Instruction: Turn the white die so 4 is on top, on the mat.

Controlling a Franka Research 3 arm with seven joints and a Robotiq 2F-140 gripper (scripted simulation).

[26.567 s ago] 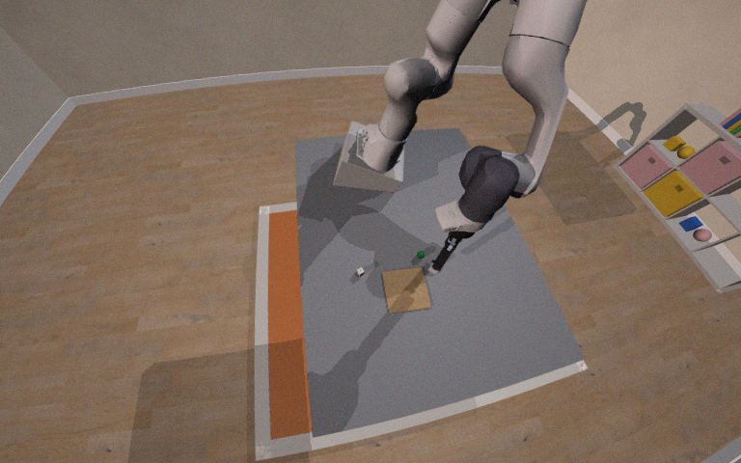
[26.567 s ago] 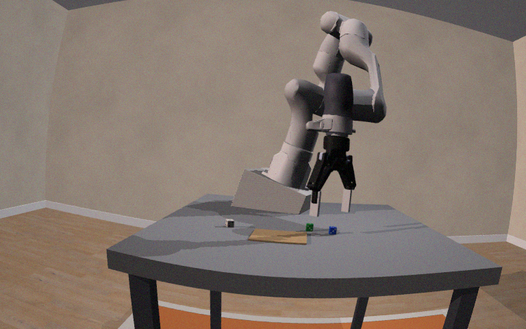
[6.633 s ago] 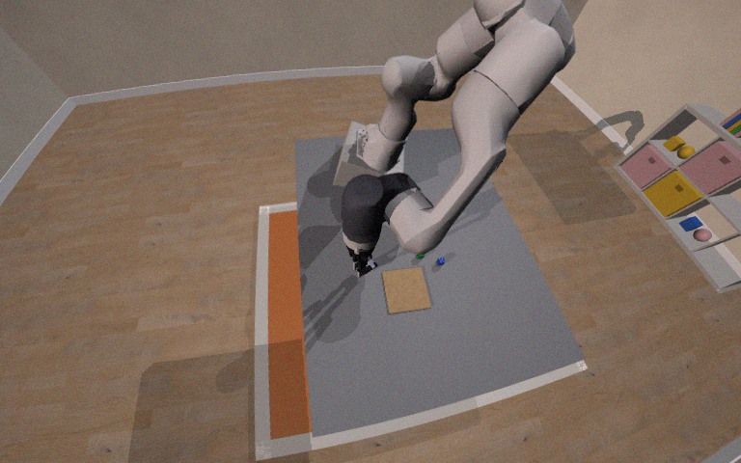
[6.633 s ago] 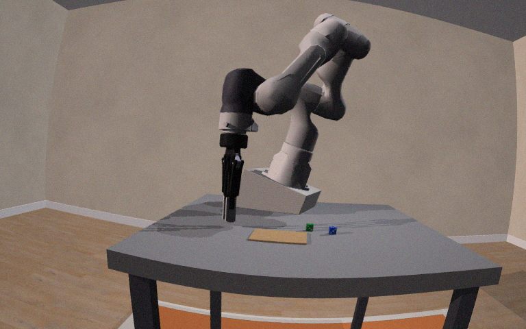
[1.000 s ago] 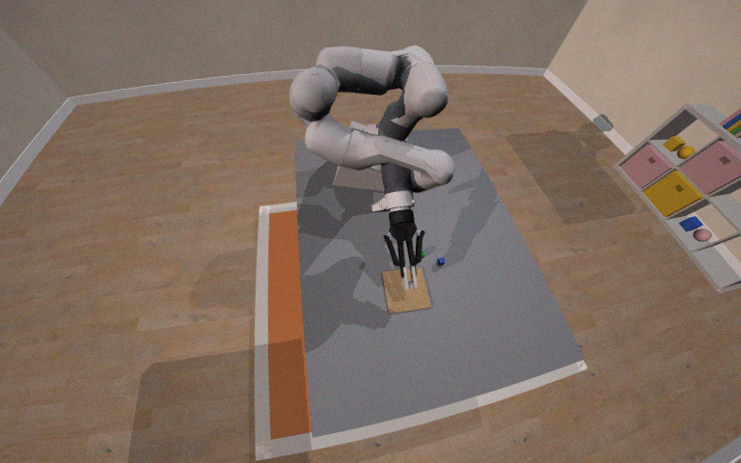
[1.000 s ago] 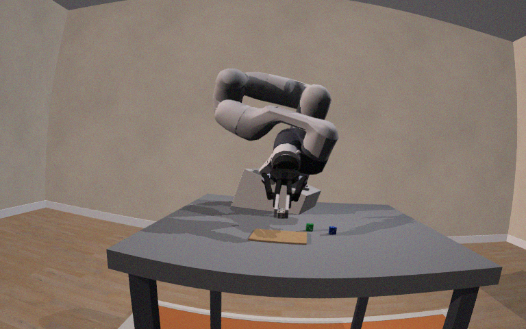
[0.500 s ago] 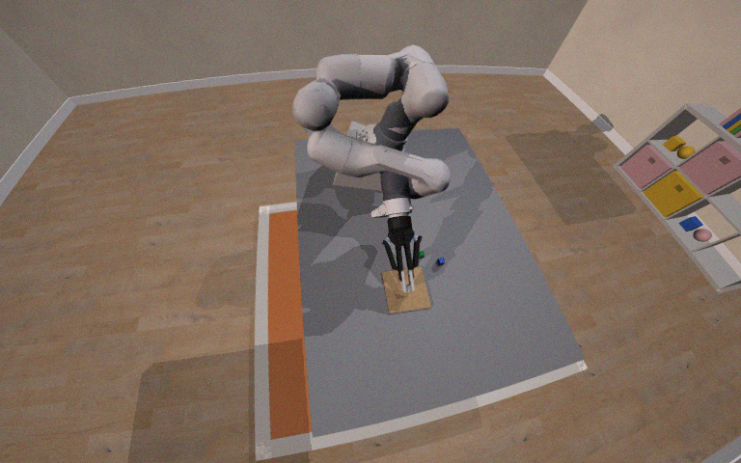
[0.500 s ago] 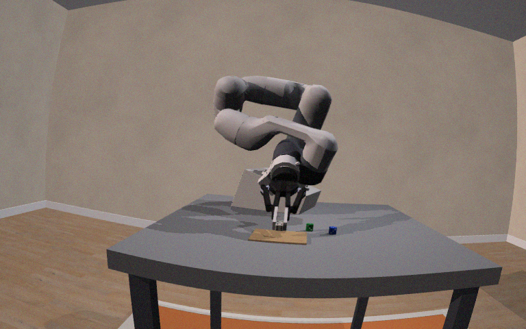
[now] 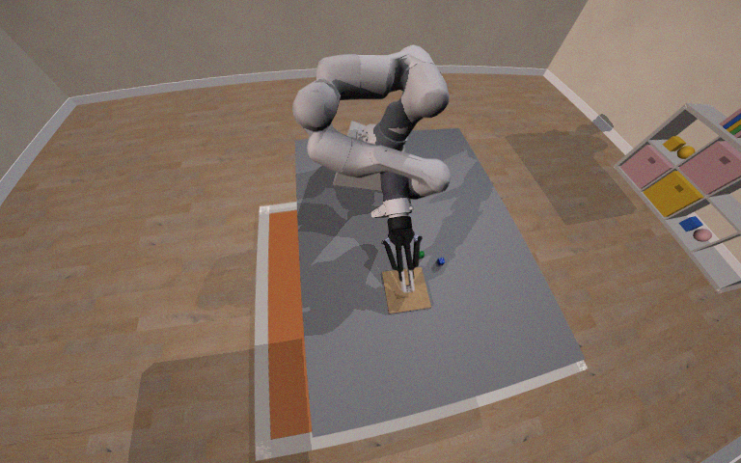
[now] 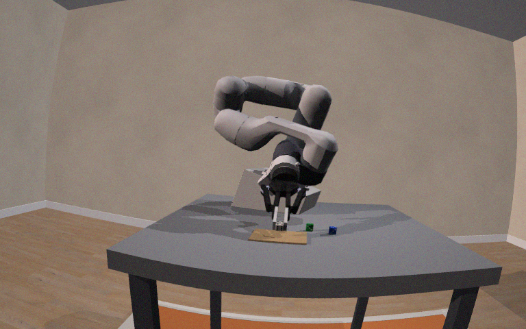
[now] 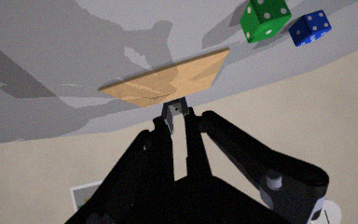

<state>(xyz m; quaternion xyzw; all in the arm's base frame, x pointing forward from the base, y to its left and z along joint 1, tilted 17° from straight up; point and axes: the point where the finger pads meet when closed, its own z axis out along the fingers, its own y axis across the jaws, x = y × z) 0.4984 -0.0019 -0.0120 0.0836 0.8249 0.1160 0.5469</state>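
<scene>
My hand is 2 cm short of the white die and 2 cm above it. From my hand the other things lie so: green die (9 cm behind, 8 cm to the left, 4 cm below); blue die (15 cm to the left, 6 cm behind, 4 cm below); tan mat (4 cm below, 2 cm ahead).
</scene>
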